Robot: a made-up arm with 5 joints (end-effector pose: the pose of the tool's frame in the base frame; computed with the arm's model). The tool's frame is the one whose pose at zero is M.
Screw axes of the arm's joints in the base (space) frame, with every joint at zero. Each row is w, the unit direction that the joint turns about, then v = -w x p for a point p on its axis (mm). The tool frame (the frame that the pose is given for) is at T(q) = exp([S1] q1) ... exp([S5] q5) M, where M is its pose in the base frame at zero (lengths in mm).
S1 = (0, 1, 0, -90, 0, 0)
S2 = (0, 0, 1, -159, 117, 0)
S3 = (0, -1, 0, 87, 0, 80)
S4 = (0, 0, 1, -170, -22, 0)
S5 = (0, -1, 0, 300, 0, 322)
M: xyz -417 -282 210 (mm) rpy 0 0 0 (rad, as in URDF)
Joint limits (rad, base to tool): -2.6..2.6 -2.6..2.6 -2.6..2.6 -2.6..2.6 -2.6..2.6
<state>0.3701 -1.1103 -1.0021 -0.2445 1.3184</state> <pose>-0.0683 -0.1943 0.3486 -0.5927 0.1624 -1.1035</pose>
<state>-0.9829 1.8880 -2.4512 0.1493 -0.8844</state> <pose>-0.0777 0.3313 0.0509 -1.8357 1.6646 -1.1317</pose>
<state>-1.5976 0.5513 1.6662 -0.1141 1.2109</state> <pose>0.2156 -0.2534 -0.0051 -0.4887 1.7838 -0.4430</pose>
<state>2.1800 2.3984 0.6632 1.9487 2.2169</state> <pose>0.3274 0.0633 -0.0062 -1.3962 0.7302 1.2260</pose>
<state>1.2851 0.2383 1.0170 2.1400 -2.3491</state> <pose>0.4487 -0.4036 0.3413 -2.1097 1.0776 1.3947</pose>
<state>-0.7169 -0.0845 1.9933 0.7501 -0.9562</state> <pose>-0.0324 -0.5630 -0.2743 -0.8335 -1.6239 -0.3099</pose>
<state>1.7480 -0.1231 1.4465 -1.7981 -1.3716</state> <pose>0.1769 0.3204 0.3599 0.9111 1.0511 -1.7215</pose>
